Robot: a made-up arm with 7 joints. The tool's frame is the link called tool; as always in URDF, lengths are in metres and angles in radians.
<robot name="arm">
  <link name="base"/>
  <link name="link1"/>
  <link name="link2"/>
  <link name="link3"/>
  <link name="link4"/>
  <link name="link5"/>
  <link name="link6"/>
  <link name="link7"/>
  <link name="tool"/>
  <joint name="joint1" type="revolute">
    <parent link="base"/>
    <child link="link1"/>
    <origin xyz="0 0 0"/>
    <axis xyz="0 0.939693 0.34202"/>
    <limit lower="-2.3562" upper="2.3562" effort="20" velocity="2.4"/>
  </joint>
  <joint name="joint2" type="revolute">
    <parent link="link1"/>
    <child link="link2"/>
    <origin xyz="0 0 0"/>
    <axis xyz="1 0 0"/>
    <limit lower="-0.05" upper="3.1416" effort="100" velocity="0.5"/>
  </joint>
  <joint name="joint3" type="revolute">
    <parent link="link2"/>
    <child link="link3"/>
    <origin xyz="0 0 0"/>
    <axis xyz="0 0 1"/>
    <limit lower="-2.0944" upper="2.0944" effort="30" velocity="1"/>
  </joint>
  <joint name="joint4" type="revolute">
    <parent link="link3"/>
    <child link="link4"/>
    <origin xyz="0.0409 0 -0.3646"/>
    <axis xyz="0 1 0"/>
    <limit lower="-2.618" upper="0.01" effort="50" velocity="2.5"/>
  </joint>
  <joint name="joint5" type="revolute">
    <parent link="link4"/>
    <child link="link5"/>
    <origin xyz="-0.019 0 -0.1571"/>
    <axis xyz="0 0 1"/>
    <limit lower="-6.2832" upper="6.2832" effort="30" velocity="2.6"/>
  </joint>
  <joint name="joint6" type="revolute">
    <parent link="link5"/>
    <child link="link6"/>
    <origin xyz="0 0 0"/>
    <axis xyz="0 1 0"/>
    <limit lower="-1.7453" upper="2.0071" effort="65" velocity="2.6"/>
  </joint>
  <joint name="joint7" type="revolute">
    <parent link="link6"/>
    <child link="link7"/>
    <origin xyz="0 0 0"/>
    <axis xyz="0 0 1"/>
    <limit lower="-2.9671" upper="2.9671" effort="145" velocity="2.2"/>
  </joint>
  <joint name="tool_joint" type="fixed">
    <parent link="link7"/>
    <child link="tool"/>
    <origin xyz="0 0 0"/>
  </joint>
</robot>
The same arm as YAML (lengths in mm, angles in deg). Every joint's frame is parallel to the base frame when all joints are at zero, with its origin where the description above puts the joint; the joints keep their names.
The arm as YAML. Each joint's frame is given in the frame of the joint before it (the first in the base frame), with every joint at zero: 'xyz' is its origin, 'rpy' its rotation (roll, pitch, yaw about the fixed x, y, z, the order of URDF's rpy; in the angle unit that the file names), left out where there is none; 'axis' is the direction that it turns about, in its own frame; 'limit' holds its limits. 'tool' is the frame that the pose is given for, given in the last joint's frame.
units:
  length: mm
  angle: deg
joints:
  - name: joint1
    type: revolute
    origin:
      xyz: [0.0, 0.0, 0.0]
    axis: [0.0, 0.9397, 0.342]
    limit:
      lower: -135.0
      upper: 135.0
  - name: joint2
    type: revolute
    origin:
      xyz: [0.0, 0.0, 0.0]
    axis: [1.0, 0.0, 0.0]
    limit:
      lower: -2.86
      upper: 180.0
  - name: joint3
    type: revolute
    origin:
      xyz: [0.0, 0.0, 0.0]
    axis: [0.0, 0.0, 1.0]
    limit:
      lower: -120.0
      upper: 120.0
  - name: joint4
    type: revolute
    origin:
      xyz: [40.9, 0.0, -364.6]
    axis: [0.0, 1.0, 0.0]
    limit:
      lower: -150.0
      upper: 0.57
  - name: joint5
    type: revolute
    origin:
      xyz: [-19.0, 0.0, -157.1]
    axis: [0.0, 0.0, 1.0]
    limit:
      lower: -360.0
      upper: 360.0
  - name: joint6
    type: revolute
    origin:
      xyz: [0.0, 0.0, 0.0]
    axis: [0.0, 1.0, 0.0]
    limit:
      lower: -100.0
      upper: 115.0
  - name: joint7
    type: revolute
    origin:
      xyz: [0.0, 0.0, 0.0]
    axis: [0.0, 0.0, 1.0]
    limit:
      lower: -170.0
      upper: 170.0
tool:
  origin:
    xyz: [0.0, 0.0, 0.0]

